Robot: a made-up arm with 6 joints. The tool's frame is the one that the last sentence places.
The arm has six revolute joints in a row. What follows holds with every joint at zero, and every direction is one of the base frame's. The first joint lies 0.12 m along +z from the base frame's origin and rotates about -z. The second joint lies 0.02 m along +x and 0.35 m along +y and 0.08 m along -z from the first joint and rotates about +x. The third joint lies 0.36 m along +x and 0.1 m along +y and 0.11 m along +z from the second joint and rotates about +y. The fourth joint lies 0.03 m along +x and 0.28 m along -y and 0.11 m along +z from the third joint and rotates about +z. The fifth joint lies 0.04 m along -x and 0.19 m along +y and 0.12 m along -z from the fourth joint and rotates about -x. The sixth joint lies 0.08 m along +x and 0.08 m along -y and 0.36 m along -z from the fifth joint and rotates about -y. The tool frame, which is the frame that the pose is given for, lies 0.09 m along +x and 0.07 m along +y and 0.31 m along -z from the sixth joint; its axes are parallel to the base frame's.
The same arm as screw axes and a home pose.
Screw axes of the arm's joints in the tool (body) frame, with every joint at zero. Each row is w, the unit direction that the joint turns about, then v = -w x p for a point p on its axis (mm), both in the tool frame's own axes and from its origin. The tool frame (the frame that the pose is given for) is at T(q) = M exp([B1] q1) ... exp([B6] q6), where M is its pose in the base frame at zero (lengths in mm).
B1 = (0, 0, -1, 350, -540, 0)
B2 = (1, 0, 0, 0, 570, 0)
B3 = (0, 1, 0, -680, 0, -160)
B4 = (0, 0, 1, -180, 130, 0)
B5 = (-1, 0, 0, 0, -670, 10)
B6 = (0, -1, 0, 310, 0, 90)
M: xyz 540 350 -530 (mm) rpy 0 0 0 (rad, as in URDF)

